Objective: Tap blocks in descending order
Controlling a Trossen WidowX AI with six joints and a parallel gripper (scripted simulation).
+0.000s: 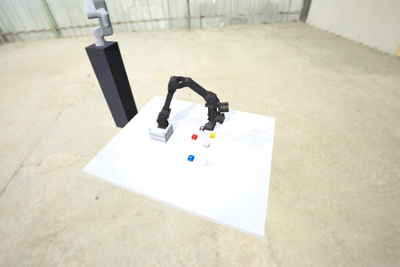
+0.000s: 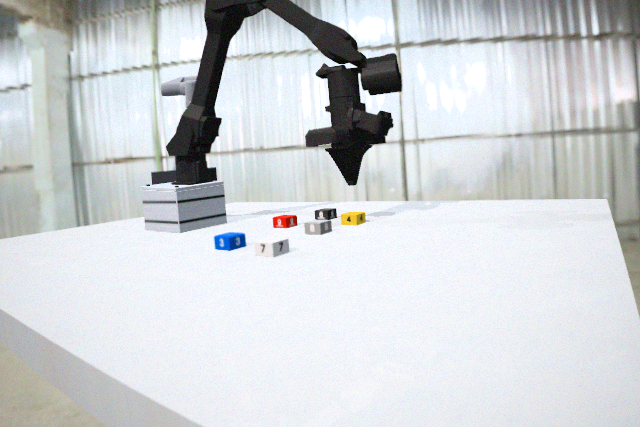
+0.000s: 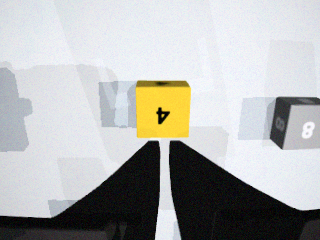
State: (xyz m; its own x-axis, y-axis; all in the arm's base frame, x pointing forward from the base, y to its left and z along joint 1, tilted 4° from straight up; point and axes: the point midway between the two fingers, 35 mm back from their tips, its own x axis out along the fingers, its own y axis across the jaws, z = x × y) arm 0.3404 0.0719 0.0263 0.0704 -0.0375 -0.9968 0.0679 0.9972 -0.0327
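Now: gripper tip 60 mm above the yellow 4 block. The rest, counted from my gripper tip: red block: 120 mm behind, 50 mm to the right, 60 mm below; then grey block marked 8: 20 mm behind, 100 mm to the right, 60 mm below; then black block: 90 mm behind, 50 mm to the left, 60 mm below.
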